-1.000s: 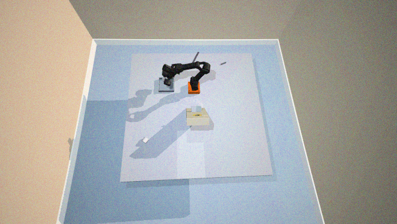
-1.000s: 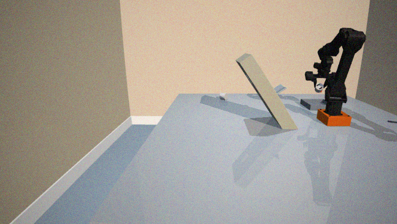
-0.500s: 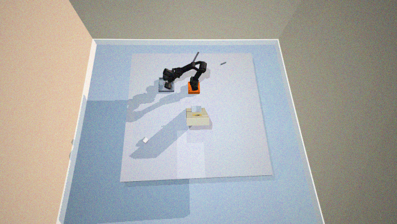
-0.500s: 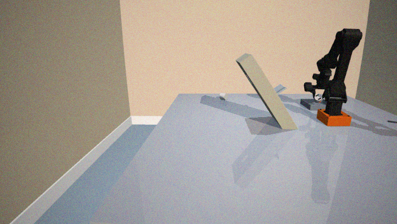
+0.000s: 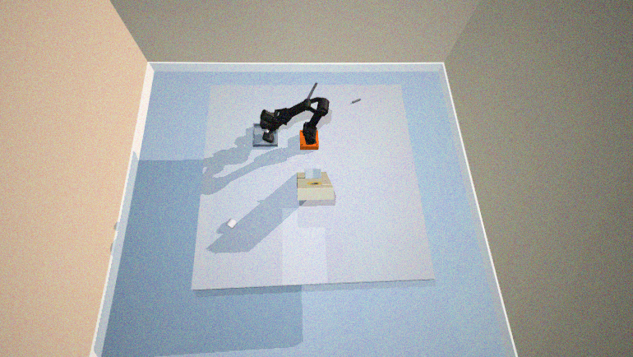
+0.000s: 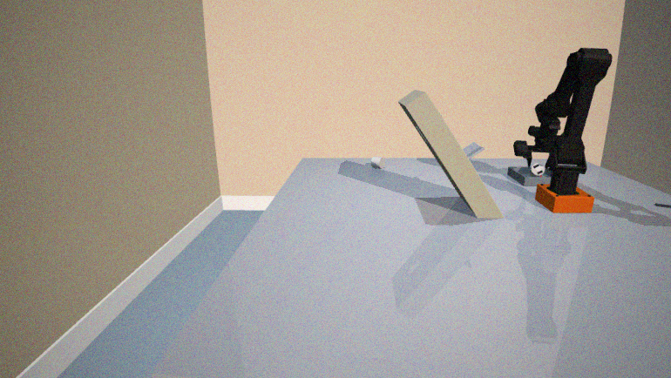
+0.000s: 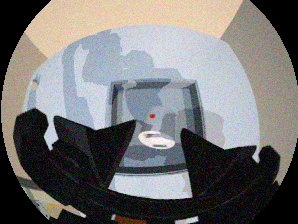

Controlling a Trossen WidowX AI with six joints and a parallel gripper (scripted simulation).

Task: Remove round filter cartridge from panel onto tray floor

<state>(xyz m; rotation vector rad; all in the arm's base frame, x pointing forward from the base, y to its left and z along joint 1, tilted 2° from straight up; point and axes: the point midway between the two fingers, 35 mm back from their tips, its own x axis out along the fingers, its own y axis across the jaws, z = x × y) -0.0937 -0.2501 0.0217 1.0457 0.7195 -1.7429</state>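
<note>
The white round filter cartridge lies 10 mm to the left of my gripper tip and 10 mm below it. Round my gripper tip: small grey block 520 mm ahead, 280 mm to the right, 30 mm below; then beige service panel 430 mm ahead, 210 mm to the left, 110 mm above; then grey tray 40 mm below.
</note>
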